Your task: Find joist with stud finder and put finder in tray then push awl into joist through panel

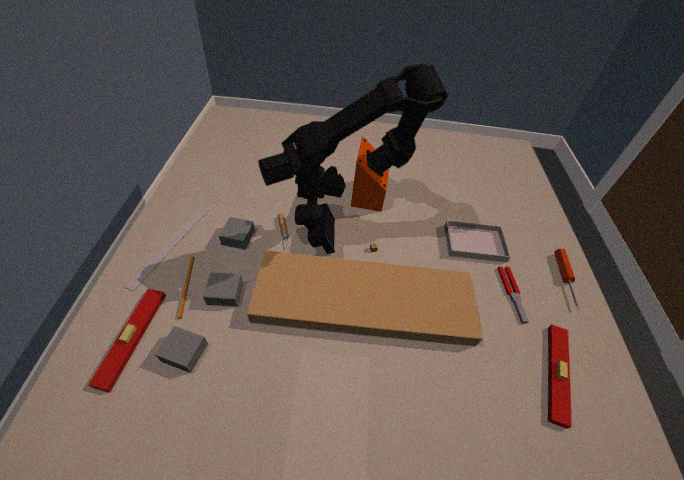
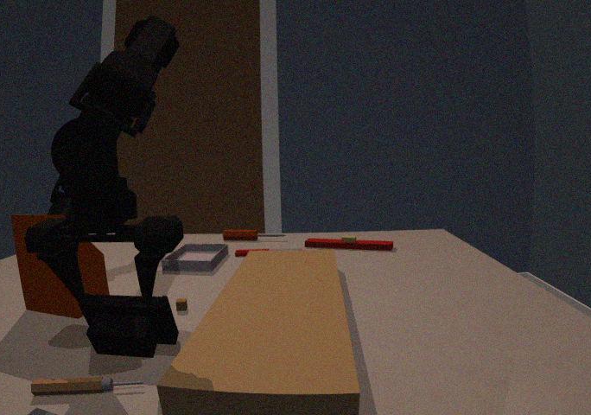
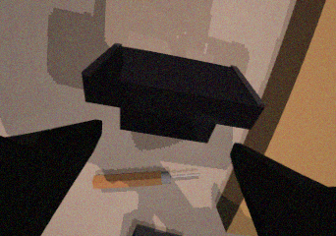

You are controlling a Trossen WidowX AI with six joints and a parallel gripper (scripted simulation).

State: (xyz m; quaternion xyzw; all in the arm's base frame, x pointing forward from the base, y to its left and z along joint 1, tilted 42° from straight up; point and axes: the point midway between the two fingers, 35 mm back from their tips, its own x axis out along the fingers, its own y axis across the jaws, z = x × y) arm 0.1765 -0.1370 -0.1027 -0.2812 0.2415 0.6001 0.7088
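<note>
The stud finder is 50 mm below my gripper tip, 10 mm to the left of it and 10 mm ahead of it. The rest, counted from my gripper tip: awl 80 mm to the right, 70 mm below; pencil 300 mm to the right, 170 mm ahead, 70 mm below; small cube 160 mm to the left, 70 mm below, 40 mm ahead.
</note>
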